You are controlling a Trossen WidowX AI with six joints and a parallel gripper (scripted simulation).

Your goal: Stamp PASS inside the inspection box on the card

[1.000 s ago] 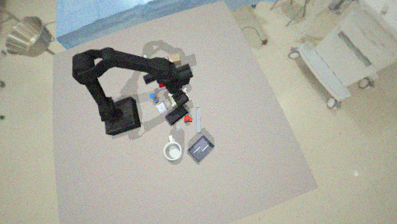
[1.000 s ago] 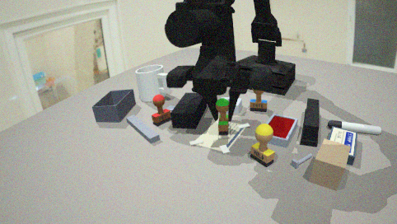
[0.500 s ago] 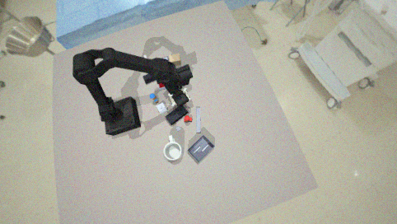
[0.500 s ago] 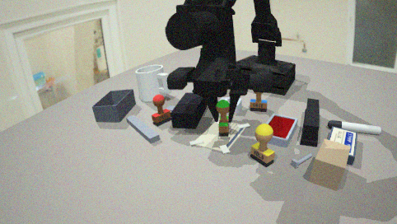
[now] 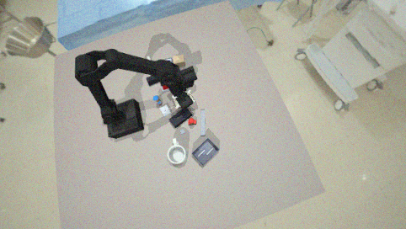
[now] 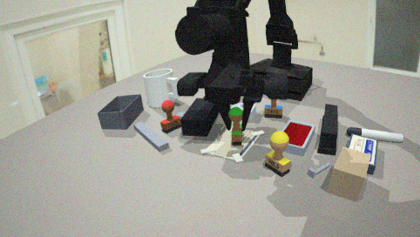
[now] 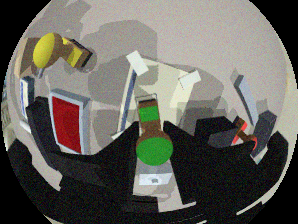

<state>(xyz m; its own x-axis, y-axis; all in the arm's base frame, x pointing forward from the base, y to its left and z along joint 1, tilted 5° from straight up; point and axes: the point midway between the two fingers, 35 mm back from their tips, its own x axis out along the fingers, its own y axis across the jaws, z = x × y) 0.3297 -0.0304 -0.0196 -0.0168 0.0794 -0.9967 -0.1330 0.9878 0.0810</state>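
The green-knobbed stamp is right at my gripper tip. The rest, counted from my gripper tip: cream card 1 cm ahead, 3 cm below; then red ink pad 3 cm behind, 11 cm to the left, 2 cm below; then black block 5 cm behind, 10 cm to the right, 1 cm below.
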